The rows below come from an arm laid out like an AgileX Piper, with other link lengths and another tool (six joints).
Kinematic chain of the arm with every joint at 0, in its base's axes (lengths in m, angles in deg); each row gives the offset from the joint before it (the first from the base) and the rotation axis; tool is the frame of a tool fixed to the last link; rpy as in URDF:
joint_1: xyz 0 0 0.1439 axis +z
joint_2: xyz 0 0 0 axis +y
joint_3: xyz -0.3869 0 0.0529 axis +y
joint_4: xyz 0.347 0 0.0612 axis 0.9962 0 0.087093
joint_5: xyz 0 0 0 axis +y
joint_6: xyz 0.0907 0 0.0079 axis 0.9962 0 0.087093
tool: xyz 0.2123 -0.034 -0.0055 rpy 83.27 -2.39 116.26
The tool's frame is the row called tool.
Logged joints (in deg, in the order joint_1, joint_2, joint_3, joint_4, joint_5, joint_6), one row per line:
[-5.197, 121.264, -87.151, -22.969, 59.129, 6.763]
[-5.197, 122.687, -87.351, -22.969, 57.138, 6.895]
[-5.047, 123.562, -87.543, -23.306, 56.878, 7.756]
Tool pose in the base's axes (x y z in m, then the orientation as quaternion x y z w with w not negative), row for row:
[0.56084, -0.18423, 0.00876, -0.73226, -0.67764, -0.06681, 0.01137]
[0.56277, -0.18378, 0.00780, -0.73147, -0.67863, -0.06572, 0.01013]
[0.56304, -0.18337, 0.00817, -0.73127, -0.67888, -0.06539, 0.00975]
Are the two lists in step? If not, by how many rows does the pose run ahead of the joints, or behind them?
The pose runs 2 rows ahead of the joints: the pose in row i belongs to the joints in row i + 2.
